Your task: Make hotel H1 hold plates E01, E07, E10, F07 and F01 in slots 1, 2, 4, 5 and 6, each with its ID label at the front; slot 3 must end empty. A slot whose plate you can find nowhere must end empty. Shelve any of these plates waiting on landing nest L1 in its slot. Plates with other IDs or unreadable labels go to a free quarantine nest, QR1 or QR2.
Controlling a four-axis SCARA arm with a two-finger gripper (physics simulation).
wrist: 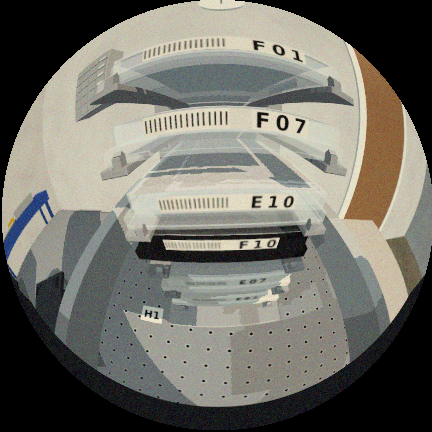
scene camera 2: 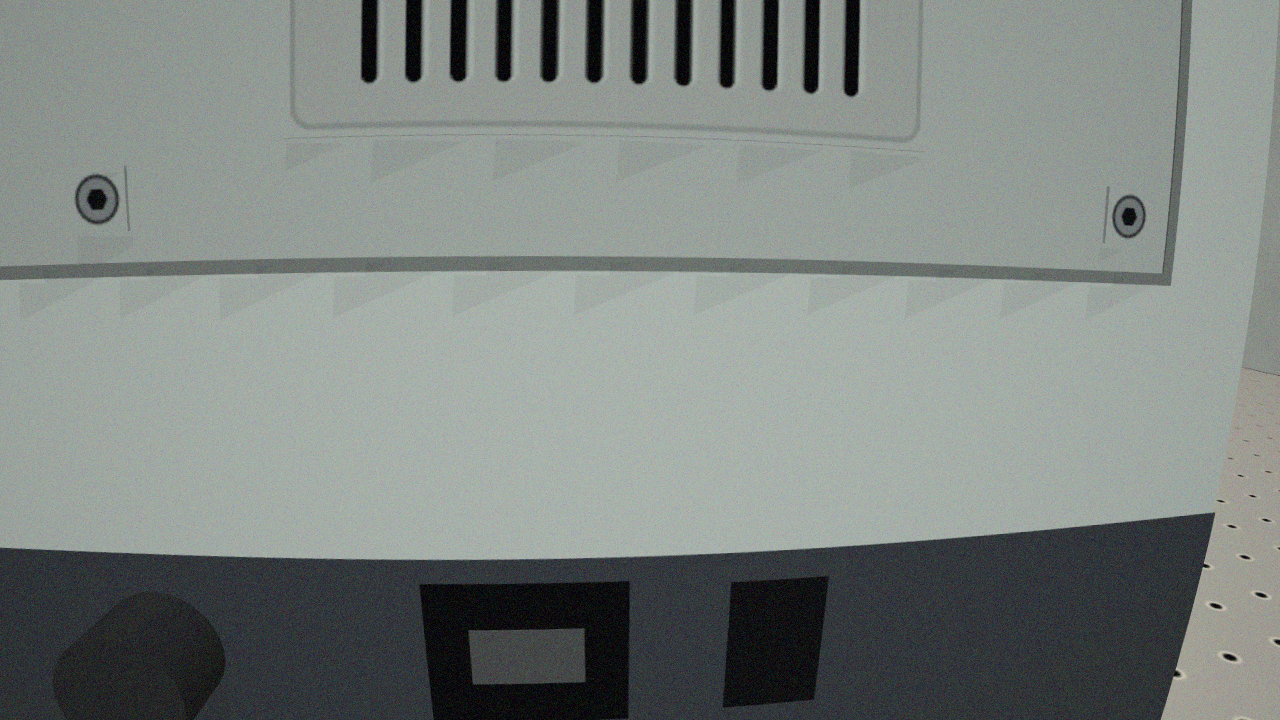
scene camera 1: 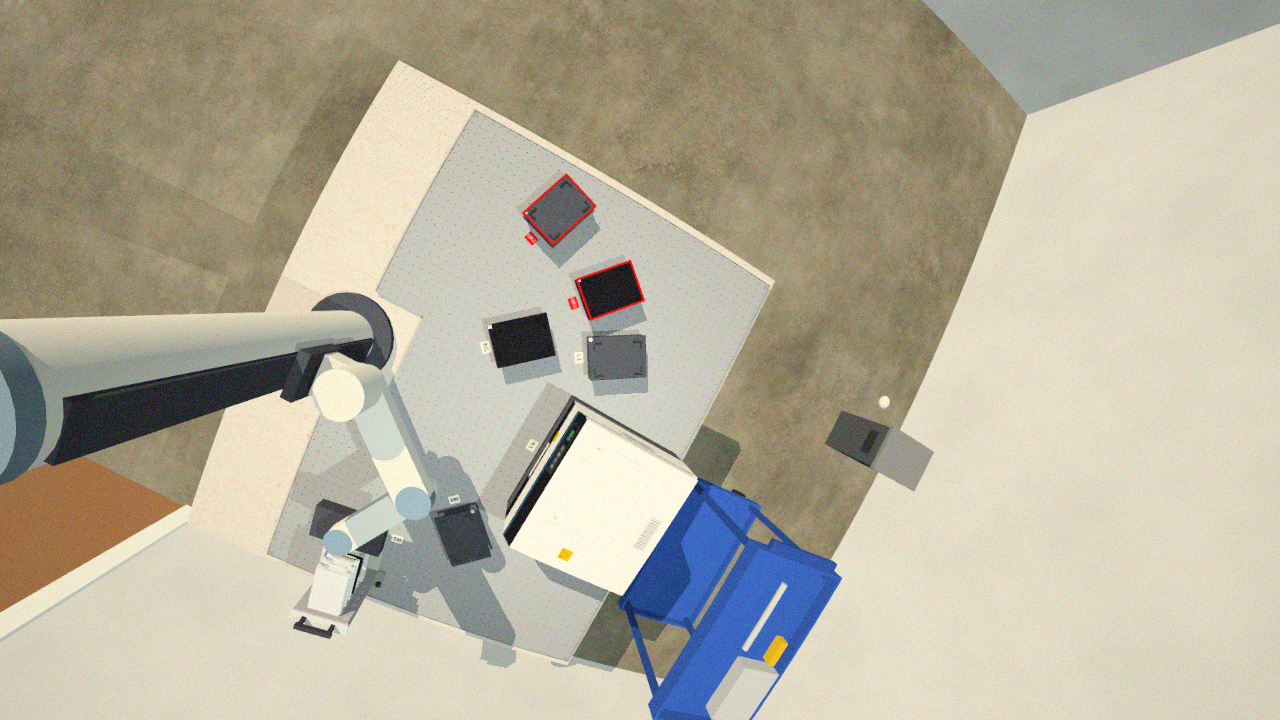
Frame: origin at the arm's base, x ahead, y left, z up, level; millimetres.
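Seen in the pictures: gripper, fingertip midpoint: (wrist: 219,184); arm's base, origin of the base link: (scene camera 1: 350,337).
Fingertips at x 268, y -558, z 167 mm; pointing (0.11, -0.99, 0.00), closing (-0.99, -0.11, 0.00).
Observation:
Pixels of each thing's top centre, then the offset from my fingertips to it. "pt": a spot on its surface instead.
- black plate F10, surface spot: (wrist: 150,248) pt 28 mm ahead, 60 mm left, 4 mm down
- clear plate E10, middle of its top: (wrist: 221,150) (scene camera 1: 336,579) 2 mm back, 6 mm right, 24 mm up
- F01, surface spot: (wrist: 279,51) pt 25 mm back, 54 mm left, 76 mm up
- plate E07, middle of its top: (wrist: 222,215) 2 mm back, 6 mm right, 32 mm down
- lowest plate, surface spot: (wrist: 246,299) pt 25 mm back, 54 mm left, 68 mm down
- Grey landing nest L1, middle of its top: (scene camera 1: 618,358) 428 mm ahead, 854 mm left, 99 mm down
- grey-topped, middle of its top: (scene camera 1: 559,208) 93 mm ahead, 1138 mm left, 99 mm down
- black-topped, middle of its top: (scene camera 1: 611,290) 320 mm ahead, 1011 mm left, 101 mm down
- black-topped nest, middle of its top: (scene camera 1: 521,340) 169 mm ahead, 775 mm left, 95 mm down
- white-topped instrument, middle of its top: (scene camera 1: 605,514) 542 mm ahead, 492 mm left, 93 mm up
- dark box, middle of its top: (scene camera 1: 462,539) 263 mm ahead, 176 mm left, 99 mm down
- grey housing, surface spot: (scene camera 2: 626,402) pt 736 mm ahead, 553 mm left, 58 mm down
In the wrist view my gripper (wrist: 219,184) is shut on the black plate F10 (wrist: 150,248), its long grey fingers along both sides. F10 is level, its label facing the camera, raised close under clear plate E10 (wrist: 272,202) in hotel H1 (wrist: 338,95) (scene camera 1: 362,592). Clear plates F07 (wrist: 281,123) and F01 (wrist: 279,51) sit above E10. Below F10 are plate E07 (wrist: 252,281) and a lowest plate (wrist: 246,299) with a faint label. In scene camera 1 the gripper is hidden under the arm's end. Grey landing nest L1 (scene camera 1: 616,357) bears no visible plate.
Two red-edged nests stand farther off: one grey-topped (scene camera 1: 559,210), one black-topped (scene camera 1: 609,290). A black-topped nest (scene camera 1: 521,340) stands near L1. A white-topped instrument (scene camera 1: 604,501), a dark box (scene camera 1: 461,534), another dark unit (scene camera 1: 332,517) and a blue cart (scene camera 1: 747,608) are around. A grey housing (scene camera 2: 626,402) fills scene camera 2.

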